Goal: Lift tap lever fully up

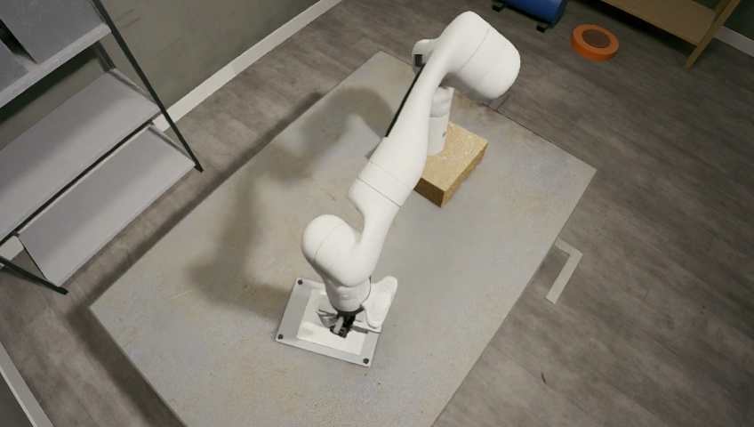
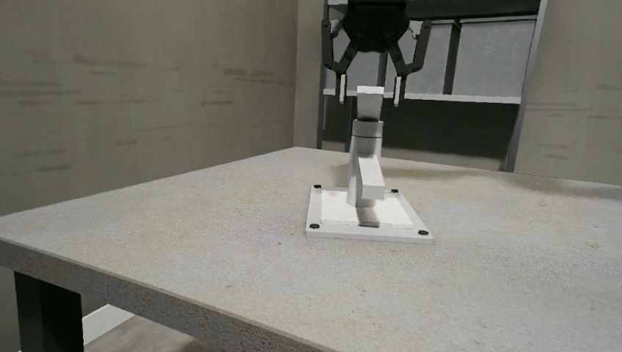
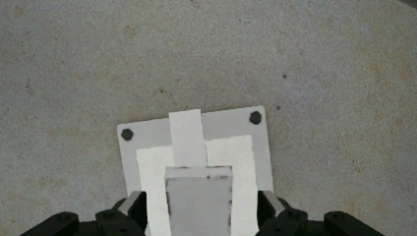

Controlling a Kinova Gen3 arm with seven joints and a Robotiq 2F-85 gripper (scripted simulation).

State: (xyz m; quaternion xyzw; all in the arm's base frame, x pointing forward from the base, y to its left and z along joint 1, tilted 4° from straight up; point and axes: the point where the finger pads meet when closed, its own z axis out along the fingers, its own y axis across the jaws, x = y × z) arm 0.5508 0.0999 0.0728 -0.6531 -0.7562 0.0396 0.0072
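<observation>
My hand is 30 mm to the left of the lever and 20 mm above it. The rest, counted from my hand: white tap: 10 mm ahead, 50 mm to the right, 80 mm below.
</observation>
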